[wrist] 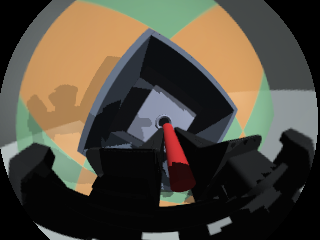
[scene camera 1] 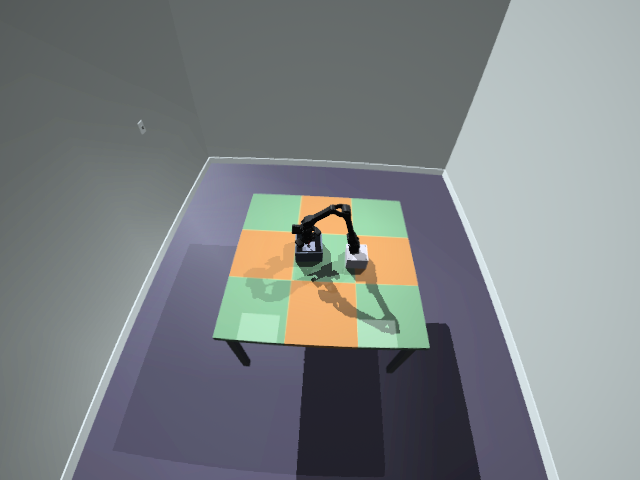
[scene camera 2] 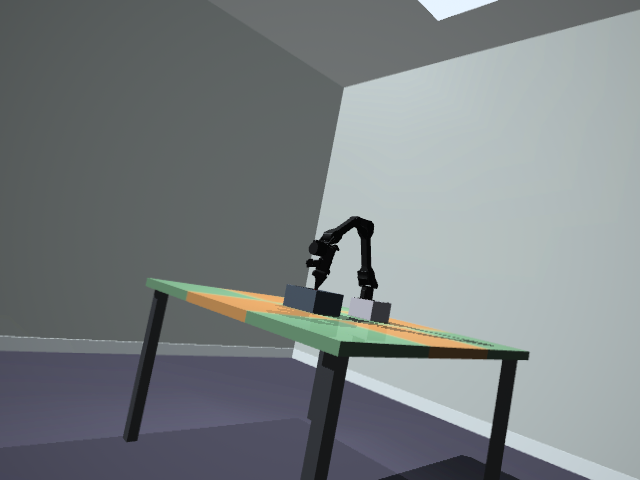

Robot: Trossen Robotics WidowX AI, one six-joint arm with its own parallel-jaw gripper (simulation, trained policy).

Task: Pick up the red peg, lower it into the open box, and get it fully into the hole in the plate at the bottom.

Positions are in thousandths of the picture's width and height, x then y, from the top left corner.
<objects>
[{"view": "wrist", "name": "my gripper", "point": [527,548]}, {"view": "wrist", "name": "dark box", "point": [480,248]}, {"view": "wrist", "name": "grey plate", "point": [498,440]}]
</objects>
